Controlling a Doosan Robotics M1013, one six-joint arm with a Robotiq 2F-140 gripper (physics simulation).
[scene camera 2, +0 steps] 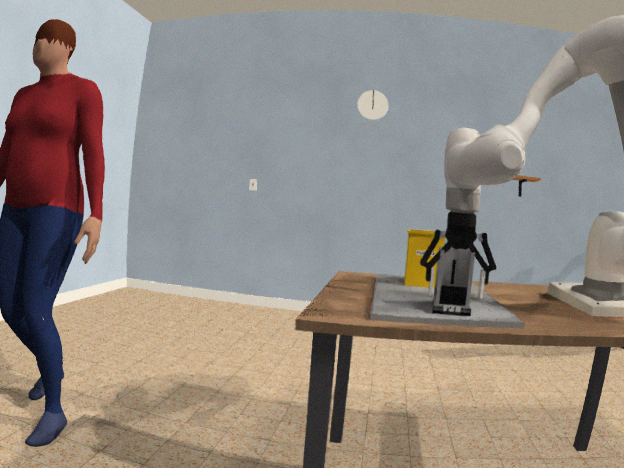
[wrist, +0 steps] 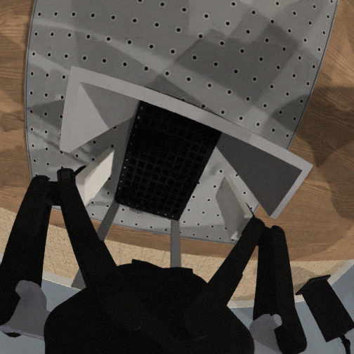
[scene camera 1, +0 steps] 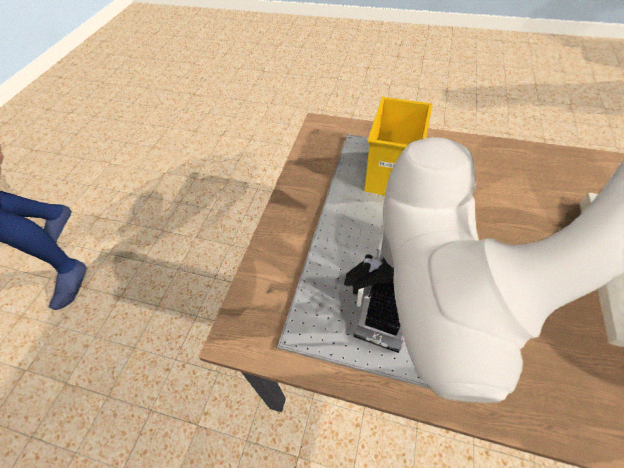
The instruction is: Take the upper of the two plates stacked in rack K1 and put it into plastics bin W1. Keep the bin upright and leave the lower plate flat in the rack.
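Places are measured from the arm's base along level axes (x ahead, y left, z up), in metres.
Where they show: gripper, fingertip midpoint: (scene camera 2: 455, 296) (scene camera 1: 391, 307); arm's base at its link origin: (scene camera 2: 604, 295).
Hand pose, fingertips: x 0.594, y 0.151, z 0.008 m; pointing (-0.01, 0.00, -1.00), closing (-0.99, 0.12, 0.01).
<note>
Things, the pixels of their top centre, and the offset from my fingertips. Level surfaces: height alone.
- Rack K1 at its top centre: (scene camera 1: 396, 277) (scene camera 2: 456, 249) 0.009 m ahead, 0.004 m right, 0.119 m up
- black gridded plate at its top centre: (scene camera 1: 389, 297) (scene camera 2: 452, 289) 0.006 m ahead, 0.014 m right, 0.014 m up
- yellow bin W1 at its top centre: (scene camera 1: 401, 121) (scene camera 2: 426, 231) 0.004 m ahead, 0.427 m right, 0.147 m up
- grey perforated board at its surface level: 0.033 m down
- wooden table at its surface level: 0.046 m down
Rack K1 (scene camera 1: 388, 343) (scene camera 2: 466, 274) (wrist: 175, 105) stands upright on the perforated board, its grey frame around a black gridded plate (scene camera 1: 382, 314) (scene camera 2: 453, 295) (wrist: 165, 155). I cannot tell the upper and lower plates apart. My gripper (scene camera 2: 456, 283) (wrist: 167, 174) is open and empty, pointing down over the rack. Its pale finger pads are apart, one on each side of the plate in the wrist view; whether they reach the plate's height is unclear. In scene view 1 the arm hides part of the gripper and rack. The yellow bin W1 (scene camera 1: 377, 173) (scene camera 2: 413, 269) stands upright behind the rack.
The grey perforated board (scene camera 1: 322, 302) (scene camera 2: 398, 308) (wrist: 100, 45) lies on the wooden table (scene camera 1: 252, 302) (scene camera 2: 347, 292). The white arm (scene camera 1: 443, 282) (scene camera 2: 478, 161) partly covers the bin in scene view 1. A person (scene camera 1: 30, 231) (scene camera 2: 55, 146) stands left of the table.
</note>
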